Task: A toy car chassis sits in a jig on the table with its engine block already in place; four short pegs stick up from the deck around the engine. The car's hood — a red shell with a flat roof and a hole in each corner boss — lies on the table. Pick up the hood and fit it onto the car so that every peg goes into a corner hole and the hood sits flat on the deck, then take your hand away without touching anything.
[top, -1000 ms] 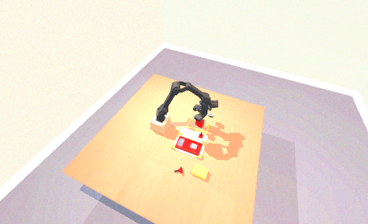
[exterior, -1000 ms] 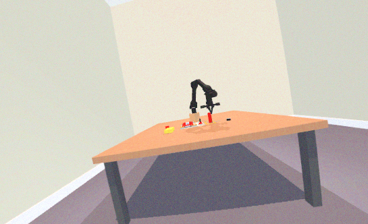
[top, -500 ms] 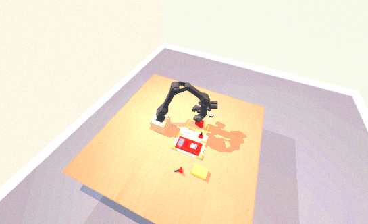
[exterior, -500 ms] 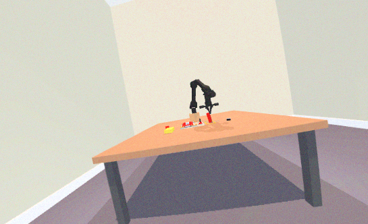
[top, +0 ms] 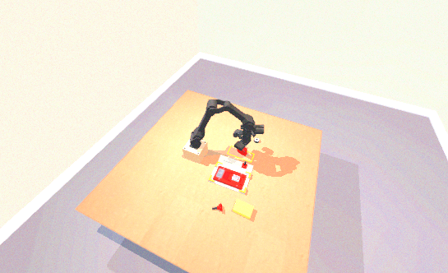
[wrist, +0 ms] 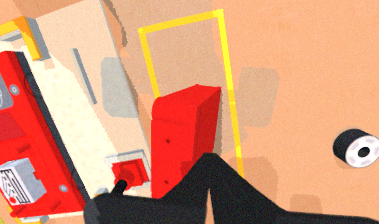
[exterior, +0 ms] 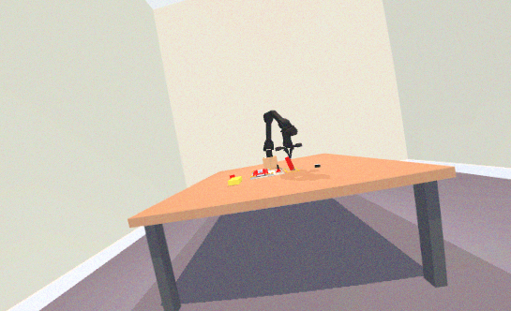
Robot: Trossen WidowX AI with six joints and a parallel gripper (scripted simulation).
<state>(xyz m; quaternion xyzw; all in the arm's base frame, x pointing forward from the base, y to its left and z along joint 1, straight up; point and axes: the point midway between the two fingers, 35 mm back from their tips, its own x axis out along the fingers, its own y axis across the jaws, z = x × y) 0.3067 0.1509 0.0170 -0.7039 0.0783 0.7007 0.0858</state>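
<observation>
Now: gripper tip 1 cm past the red hood, 1 cm to the left of it and 3 cm above it. From my gripper tip the other things lie so: black-and-white wheel 5 cm ahead, 16 cm to the left, 7 cm below; yellow block 15 cm ahead, 39 cm to the right, 6 cm below; white jig board 20 cm to the right, 7 cm below.
</observation>
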